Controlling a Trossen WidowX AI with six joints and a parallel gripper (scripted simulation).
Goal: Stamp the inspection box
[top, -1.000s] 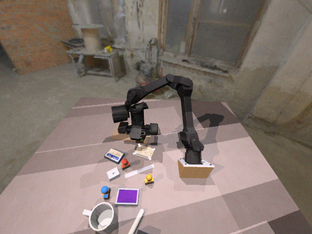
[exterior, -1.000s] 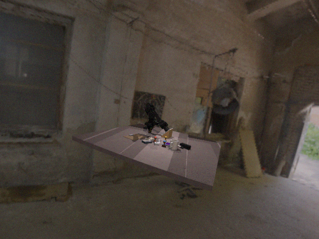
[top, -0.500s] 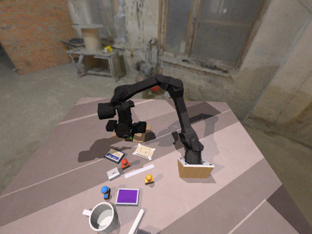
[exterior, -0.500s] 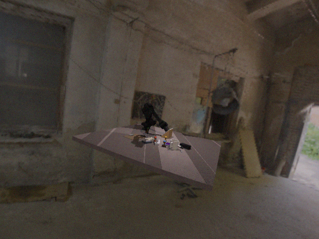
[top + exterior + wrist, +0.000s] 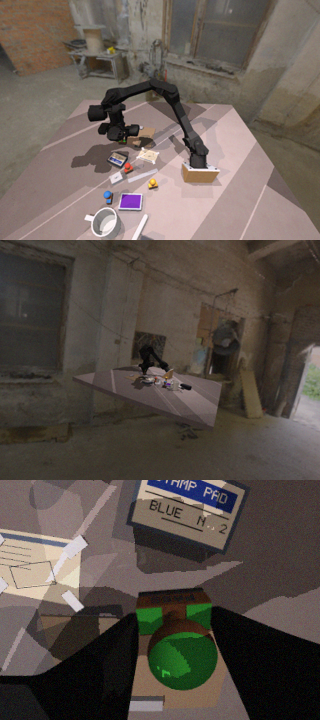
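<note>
Right now the blue-labelled tin is 30 mm ahead of my gripper tip, 60 mm to the left of it and 80 mm below it. Also, from my gripper tip: red stamp (40 mm behind, 120 mm to the left, 70 mm below); then green stamp (right at my gripper tip); then card (130 mm behind, 30 mm to the left, 90 mm below).
</note>
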